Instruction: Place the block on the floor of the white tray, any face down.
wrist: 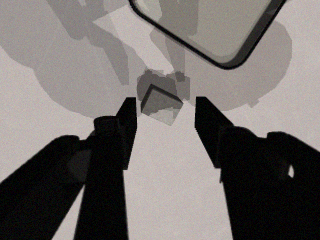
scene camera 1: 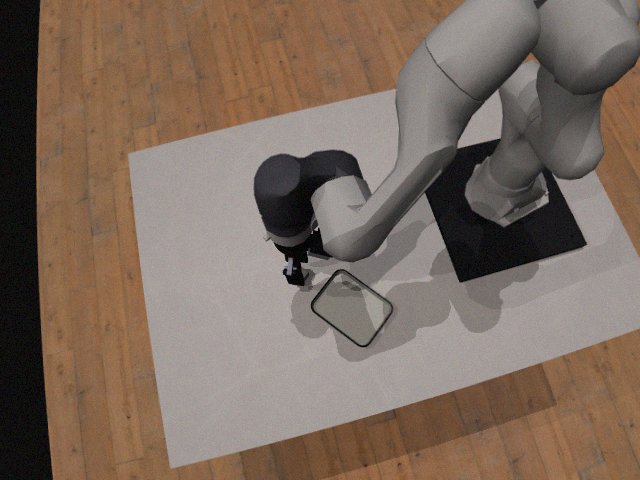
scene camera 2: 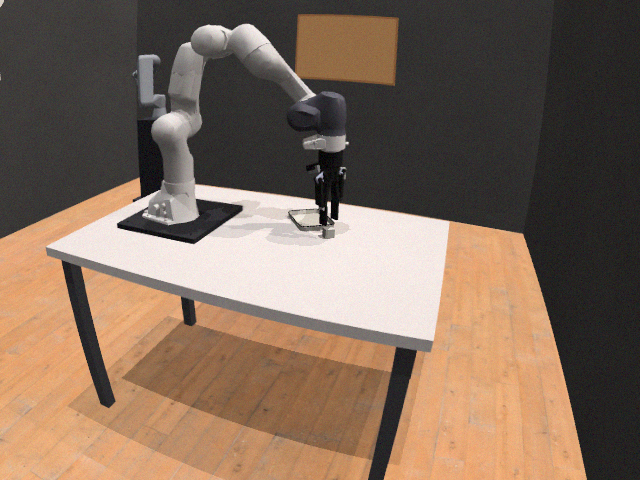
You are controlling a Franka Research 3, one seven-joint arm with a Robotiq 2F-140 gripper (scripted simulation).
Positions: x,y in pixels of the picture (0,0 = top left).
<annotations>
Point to a white tray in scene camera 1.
At 344,302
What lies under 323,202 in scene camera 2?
My gripper.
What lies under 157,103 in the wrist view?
A grey block.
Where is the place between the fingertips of my gripper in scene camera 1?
At 300,272
</annotations>
